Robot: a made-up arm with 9 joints. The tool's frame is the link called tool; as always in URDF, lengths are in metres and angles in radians. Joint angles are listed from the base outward. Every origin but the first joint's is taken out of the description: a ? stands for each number. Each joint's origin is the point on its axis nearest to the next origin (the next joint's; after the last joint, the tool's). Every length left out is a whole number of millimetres.
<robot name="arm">
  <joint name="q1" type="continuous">
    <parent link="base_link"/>
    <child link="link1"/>
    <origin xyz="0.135 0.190 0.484" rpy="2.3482 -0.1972 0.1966"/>
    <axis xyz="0 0 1"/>
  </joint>
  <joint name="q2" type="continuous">
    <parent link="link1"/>
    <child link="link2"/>
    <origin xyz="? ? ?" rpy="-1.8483 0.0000 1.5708"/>
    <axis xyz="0 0 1"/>
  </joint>
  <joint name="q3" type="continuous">
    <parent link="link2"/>
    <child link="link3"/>
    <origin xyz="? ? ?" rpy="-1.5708 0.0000 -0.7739"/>
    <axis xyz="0 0 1"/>
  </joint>
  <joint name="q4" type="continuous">
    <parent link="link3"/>
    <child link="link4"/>
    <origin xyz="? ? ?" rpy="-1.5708 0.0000 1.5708"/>
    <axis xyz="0 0 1"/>
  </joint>
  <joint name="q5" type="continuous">
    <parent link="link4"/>
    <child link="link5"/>
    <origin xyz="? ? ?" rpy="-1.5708 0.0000 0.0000"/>
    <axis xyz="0 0 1"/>
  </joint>
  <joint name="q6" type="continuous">
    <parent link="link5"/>
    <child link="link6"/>
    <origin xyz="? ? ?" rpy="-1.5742 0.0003 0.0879"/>
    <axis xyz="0 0 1"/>
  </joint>
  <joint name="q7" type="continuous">
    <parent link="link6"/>
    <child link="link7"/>
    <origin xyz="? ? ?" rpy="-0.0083 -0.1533 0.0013"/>
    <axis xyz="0 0 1"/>
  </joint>
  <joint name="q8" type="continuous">
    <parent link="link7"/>
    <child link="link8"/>
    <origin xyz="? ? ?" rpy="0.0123 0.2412 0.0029"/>
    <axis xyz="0 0 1"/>
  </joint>
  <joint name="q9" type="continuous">
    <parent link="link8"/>
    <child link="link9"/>
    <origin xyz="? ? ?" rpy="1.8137 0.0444 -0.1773"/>
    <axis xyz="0 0 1"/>
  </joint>
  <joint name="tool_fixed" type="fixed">
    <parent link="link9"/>
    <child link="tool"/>
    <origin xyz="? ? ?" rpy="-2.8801 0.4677 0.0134"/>
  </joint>
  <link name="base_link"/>
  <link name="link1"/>
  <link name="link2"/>
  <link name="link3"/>
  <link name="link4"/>
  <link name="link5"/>
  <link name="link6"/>
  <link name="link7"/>
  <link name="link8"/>
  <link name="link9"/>
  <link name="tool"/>
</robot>
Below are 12 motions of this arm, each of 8 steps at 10 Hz.
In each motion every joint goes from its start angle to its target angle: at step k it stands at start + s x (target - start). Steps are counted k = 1, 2, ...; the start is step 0. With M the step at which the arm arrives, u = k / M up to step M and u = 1 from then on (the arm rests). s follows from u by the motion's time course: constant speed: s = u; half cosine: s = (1 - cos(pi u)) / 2; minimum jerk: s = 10 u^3 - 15 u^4 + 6 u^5.
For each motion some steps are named. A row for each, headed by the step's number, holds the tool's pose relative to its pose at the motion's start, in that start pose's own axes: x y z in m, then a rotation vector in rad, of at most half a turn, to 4 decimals.
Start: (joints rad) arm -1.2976 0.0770 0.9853 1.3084 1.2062 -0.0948 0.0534 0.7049 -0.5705
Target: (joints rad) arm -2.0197 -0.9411 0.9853 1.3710 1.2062 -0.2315 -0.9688 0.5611 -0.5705
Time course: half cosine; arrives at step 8
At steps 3, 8:
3: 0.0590 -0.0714 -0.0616 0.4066 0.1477 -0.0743
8: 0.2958 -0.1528 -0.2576 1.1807 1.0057 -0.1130

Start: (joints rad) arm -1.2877 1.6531 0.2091 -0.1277 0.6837 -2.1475 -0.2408 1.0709 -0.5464
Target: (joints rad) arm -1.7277 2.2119 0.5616 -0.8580 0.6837 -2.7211 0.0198 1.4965 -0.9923
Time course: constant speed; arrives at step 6
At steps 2, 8:
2: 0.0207 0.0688 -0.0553 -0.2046 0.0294 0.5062
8: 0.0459 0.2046 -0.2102 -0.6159 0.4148 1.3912

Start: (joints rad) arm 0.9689 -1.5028 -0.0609 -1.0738 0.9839 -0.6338 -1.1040 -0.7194 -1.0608
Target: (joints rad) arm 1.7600 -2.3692 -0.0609 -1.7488 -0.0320 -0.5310 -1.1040 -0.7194 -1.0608
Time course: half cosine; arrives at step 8
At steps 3, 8:
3: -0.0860 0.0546 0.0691 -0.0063 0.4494 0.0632
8: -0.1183 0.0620 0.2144 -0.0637 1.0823 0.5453

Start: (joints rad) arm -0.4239 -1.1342 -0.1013 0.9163 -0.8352 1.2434 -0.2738 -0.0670 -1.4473
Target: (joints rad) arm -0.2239 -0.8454 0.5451 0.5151 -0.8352 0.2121 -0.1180 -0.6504 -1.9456
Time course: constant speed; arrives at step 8
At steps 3, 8:
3: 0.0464 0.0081 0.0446 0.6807 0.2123 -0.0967
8: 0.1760 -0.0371 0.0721 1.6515 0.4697 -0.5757

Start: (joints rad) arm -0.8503 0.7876 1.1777 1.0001 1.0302 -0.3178 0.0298 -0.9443 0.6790
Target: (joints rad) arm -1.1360 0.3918 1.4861 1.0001 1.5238 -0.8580 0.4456 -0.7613 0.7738
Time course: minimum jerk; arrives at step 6
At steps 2, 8:
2: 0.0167 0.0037 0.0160 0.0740 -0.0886 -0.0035
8: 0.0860 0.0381 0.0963 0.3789 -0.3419 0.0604

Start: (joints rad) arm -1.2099 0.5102 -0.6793 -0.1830 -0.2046 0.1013 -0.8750 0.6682 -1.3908
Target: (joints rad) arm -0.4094 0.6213 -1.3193 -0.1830 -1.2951 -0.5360 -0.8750 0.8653 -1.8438
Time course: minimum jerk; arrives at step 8
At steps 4, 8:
4: -0.0569 0.0740 0.0887 0.1023 -0.0613 -0.0571
8: -0.1229 0.1541 0.1492 0.2310 -0.2107 -0.1135

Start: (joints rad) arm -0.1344 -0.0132 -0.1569 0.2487 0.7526 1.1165 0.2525 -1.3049 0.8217
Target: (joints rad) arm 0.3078 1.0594 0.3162 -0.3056 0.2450 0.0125 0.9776 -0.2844 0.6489
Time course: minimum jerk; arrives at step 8
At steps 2, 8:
2: 0.0075 -0.0061 0.0022 0.1642 -0.1271 0.0574
8: -0.0308 0.0287 0.1326 0.9644 -1.3011 1.0001

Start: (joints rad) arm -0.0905 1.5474 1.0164 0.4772 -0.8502 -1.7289 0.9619 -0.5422 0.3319
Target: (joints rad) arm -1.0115 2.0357 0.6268 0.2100 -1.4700 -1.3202 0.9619 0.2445 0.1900
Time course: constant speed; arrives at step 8
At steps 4, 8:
4: -0.0451 0.0812 0.2125 -0.2337 -0.2681 0.0798
8: -0.0056 0.2301 0.3641 -0.5115 -0.3737 0.2857

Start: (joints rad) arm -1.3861 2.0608 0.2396 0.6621 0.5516 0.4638 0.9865 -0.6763 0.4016
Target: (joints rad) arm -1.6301 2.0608 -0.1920 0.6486 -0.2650 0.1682 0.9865 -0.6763 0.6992
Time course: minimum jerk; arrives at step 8
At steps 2, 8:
2: 0.0027 -0.0001 -0.0018 0.0294 0.0295 -0.0281
8: 0.0220 0.0235 -0.0185 0.2813 0.2489 -0.1569

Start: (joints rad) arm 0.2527 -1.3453 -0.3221 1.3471 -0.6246 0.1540 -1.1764 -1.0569 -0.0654
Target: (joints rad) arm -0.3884 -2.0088 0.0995 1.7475 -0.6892 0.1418 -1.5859 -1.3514 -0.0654
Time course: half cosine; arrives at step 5
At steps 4, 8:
4: -0.3213 -0.1335 0.3948 -0.4408 1.3284 -0.4050
8: -0.3283 -0.1502 0.4429 -0.5116 1.4320 -0.4583

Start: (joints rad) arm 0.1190 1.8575 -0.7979 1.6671 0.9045 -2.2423 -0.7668 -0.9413 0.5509
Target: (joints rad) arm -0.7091 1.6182 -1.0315 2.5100 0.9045 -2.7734 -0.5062 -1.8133 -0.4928
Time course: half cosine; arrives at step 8
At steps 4, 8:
4: -0.0138 -0.0184 0.0705 0.4022 0.6685 0.2564
8: -0.0071 -0.0586 0.1543 0.9599 1.2625 0.6780

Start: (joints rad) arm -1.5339 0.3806 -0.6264 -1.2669 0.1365 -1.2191 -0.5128 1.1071 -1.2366
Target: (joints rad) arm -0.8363 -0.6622 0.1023 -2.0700 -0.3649 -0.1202 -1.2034 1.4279 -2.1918
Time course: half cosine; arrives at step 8
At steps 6, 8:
6: -0.3960 -0.0122 0.1211 -1.1161 -0.1258 1.2205
8: -0.4463 -0.0140 0.1131 -1.4753 0.0715 1.2596

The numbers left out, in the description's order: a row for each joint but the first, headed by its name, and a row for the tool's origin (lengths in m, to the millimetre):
q2: 0.276 0.238 0.000
q3: 0.169 0.205 0.000
q4: 0.008 -0.011 0.000
q5: -0.027 0.015 0.000
q6: 0.006 0.146 0.000
q7: -0.087 0.125 0.000
q8: 0.001 -0.054 0.000
q9: 0.006 -0.056 0.000
tool: 0.003 0.004 0.000

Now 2 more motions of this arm.
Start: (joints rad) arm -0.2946 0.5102 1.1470 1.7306 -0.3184 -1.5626 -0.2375 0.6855 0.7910
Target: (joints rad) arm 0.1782 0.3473 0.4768 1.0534 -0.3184 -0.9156 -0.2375 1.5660 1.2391
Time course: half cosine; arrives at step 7
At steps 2, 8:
2: 0.0413 0.0310 -0.0492 0.3977 -0.2703 0.1171
8: 0.1742 0.2508 -0.2125 2.5731 -0.4161 -0.0121

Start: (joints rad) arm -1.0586 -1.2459 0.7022 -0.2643 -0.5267 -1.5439 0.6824 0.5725 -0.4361
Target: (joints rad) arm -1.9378 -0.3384 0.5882 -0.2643 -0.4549 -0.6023 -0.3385 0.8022 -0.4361
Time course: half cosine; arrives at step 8
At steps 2, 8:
2: -0.0024 -0.0676 -0.0171 0.0871 0.0600 -0.1723
8: -0.1046 -0.3990 -0.2976 0.6497 0.5902 -0.9394

